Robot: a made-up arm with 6 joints.
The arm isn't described. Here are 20 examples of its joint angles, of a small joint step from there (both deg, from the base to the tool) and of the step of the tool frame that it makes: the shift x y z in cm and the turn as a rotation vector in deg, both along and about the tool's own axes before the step.
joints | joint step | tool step
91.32 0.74 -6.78 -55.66 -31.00 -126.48 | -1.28 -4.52 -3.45 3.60 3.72 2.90 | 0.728 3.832 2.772 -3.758 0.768 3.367
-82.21 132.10 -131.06 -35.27 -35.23 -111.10 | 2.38 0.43 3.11 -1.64 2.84 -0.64 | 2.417 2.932 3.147 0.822 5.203 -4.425
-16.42 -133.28 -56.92 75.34 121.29 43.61 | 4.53 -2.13 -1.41 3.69 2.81 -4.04 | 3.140 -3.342 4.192 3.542 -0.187 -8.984
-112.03 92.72 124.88 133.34 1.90 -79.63 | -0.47 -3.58 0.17 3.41 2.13 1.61 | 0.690 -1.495 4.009 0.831 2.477 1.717
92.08 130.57 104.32 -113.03 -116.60 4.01 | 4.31 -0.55 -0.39 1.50 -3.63 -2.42 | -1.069 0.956 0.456 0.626 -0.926 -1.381
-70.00 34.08 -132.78 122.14 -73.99 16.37 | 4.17 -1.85 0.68 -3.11 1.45 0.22 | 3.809 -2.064 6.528 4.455 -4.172 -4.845
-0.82 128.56 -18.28 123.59 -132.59 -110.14 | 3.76 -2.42 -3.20 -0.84 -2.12 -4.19 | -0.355 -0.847 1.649 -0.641 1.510 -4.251
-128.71 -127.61 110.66 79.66 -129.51 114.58 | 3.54 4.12 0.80 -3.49 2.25 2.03 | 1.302 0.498 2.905 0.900 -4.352 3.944
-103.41 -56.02 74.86 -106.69 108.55 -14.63 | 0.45 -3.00 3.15 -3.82 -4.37 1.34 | -5.518 -2.381 -3.301 -5.250 1.386 10.966
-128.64 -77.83 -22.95 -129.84 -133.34 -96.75 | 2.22 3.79 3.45 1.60 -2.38 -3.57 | 0.476 -4.739 -1.818 0.158 -2.529 -0.633
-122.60 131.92 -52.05 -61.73 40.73 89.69 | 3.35 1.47 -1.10 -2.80 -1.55 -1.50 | 0.674 0.431 -2.411 -1.401 4.362 -2.717
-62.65 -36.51 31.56 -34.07 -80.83 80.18 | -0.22 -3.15 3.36 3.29 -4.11 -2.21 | 1.764 -4.214 -2.897 -1.262 4.160 -5.398
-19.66 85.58 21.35 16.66 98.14 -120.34 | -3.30 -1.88 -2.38 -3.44 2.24 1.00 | 1.949 -1.001 3.889 -2.620 4.819 3.998
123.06 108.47 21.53 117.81 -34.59 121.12 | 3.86 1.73 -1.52 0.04 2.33 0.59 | -3.546 -1.864 2.333 1.860 -5.876 -0.485
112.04 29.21 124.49 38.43 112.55 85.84 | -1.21 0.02 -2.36 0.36 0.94 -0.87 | 0.778 -0.348 0.622 -1.702 -0.079 -3.123
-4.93 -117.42 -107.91 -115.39 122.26 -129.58 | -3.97 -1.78 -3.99 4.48 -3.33 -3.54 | -3.573 1.066 -5.309 5.650 -3.974 -10.353
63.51 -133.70 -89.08 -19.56 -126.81 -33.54 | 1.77 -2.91 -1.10 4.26 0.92 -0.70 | -2.612 -3.043 1.578 3.243 -0.352 0.796
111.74 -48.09 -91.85 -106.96 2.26 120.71 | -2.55 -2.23 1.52 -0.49 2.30 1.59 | -0.952 1.174 1.151 -3.652 2.260 0.778
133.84 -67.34 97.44 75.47 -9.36 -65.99 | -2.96 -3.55 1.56 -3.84 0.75 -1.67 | -0.284 -1.849 2.046 7.284 -5.520 -2.871
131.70 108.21 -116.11 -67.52 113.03 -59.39 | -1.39 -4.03 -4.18 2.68 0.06 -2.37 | 0.082 0.637 -0.176 0.214 0.541 -5.479
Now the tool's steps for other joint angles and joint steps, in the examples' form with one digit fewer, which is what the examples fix.
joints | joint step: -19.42 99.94 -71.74 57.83 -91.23 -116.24 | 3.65 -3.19 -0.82 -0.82 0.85 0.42
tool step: -0.26 1.62 1.97 -3.80 2.10 -2.73
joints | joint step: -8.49 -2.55 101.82 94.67 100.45 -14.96 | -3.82 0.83 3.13 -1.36 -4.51 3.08
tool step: -6.21 0.37 -1.87 -4.39 -4.32 7.23
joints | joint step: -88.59 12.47 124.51 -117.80 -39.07 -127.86 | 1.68 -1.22 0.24 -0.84 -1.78 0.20
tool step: -1.91 -0.83 -1.40 2.75 -1.78 -2.09
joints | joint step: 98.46 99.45 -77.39 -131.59 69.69 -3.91 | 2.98 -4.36 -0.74 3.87 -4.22 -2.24
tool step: 2.80 4.46 -4.58 -6.49 1.47 -1.67
